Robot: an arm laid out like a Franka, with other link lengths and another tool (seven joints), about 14 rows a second.
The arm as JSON. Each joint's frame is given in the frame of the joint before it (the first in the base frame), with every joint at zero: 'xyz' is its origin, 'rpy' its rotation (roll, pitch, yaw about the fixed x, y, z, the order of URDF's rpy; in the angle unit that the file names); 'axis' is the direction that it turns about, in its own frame. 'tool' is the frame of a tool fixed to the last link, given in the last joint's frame.
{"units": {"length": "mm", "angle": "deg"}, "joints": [
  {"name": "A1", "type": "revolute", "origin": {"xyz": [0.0, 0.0, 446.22], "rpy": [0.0, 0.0, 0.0]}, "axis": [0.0, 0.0, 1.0]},
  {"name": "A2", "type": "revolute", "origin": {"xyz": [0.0, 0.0, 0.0], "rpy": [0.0, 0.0, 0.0]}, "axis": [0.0, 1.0, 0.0]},
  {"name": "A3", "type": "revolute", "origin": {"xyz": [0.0, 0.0, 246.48], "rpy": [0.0, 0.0, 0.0]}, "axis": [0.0, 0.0, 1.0]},
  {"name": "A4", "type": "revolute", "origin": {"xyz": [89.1, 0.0, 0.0], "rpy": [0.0, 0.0, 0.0]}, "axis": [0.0, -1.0, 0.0]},
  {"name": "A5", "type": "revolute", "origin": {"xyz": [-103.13, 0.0, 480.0], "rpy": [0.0, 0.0, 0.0]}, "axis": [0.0, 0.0, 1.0]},
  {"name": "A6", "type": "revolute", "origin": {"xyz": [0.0, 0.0, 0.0], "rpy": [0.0, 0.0, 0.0]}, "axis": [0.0, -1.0, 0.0]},
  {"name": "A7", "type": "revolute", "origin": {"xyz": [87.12, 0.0, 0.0], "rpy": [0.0, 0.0, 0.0]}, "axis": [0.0, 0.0, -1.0]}
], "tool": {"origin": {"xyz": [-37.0, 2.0, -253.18], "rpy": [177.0, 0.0, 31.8]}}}
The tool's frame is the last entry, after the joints.
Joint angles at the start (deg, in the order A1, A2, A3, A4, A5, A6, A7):
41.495, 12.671, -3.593, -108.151, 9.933, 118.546, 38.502
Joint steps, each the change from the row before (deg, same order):
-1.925, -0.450, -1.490, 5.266, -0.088, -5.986, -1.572
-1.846, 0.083, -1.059, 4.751, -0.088, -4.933, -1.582
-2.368, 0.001, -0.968, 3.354, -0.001, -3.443, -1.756
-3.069, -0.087, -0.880, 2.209, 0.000, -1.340, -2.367
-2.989, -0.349, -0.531, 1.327, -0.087, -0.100, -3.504
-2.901, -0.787, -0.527, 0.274, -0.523, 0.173, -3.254
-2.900, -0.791, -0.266, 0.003, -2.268, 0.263, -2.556
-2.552, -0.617, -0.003, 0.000, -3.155, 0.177, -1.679
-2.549, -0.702, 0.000, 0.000, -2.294, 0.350, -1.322
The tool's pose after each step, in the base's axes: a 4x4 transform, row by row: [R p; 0 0 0 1], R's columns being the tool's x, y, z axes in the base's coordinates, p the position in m. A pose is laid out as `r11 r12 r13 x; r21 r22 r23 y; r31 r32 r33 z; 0 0 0 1`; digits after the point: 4 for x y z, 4 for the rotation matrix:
0.8995 0.4279 -0.0880 0.5177; 0.4328 -0.9003 0.0462 0.4264; -0.0595 -0.0796 -0.9950 0.3084; 0 0 0 1
0.9033 0.4199 -0.0878 0.5423; 0.4249 -0.9040 0.0483 0.4038; -0.0591 -0.0810 -0.9950 0.3475; 0 0 0 1
0.9109 0.4038 -0.0842 0.5659; 0.4088 -0.9111 0.0526 0.3734; -0.0555 -0.0824 -0.9951 0.3761; 0 0 0 1
0.9212 0.3841 -0.0622 0.5940; 0.3878 -0.9195 0.0641 0.3351; -0.0326 -0.0832 -0.9960 0.3968; 0 0 0 1
0.9214 0.3875 -0.0286 0.6183; 0.3885 -0.9183 0.0765 0.2980; 0.0034 -0.0816 -0.9967 0.4132; 0 0 0 1
0.9215 0.3883 0.0018 0.6372; 0.3870 -0.9188 0.0772 0.2573; 0.0316 -0.0705 -0.9970 0.4248; 0 0 0 1
0.9215 0.3868 0.0346 0.6533; 0.3852 -0.9217 0.0462 0.2115; 0.0497 -0.0292 -0.9983 0.4328; 0 0 0 1
0.9221 0.3820 0.0616 0.6649; 0.3829 -0.9238 -0.0029 0.1687; 0.0558 0.0263 -0.9981 0.4387; 0 0 0 1
0.9260 0.3674 0.0864 0.6744; 0.3717 -0.9276 -0.0387 0.1291; 0.0659 0.0680 -0.9955 0.4467; 0 0 0 1

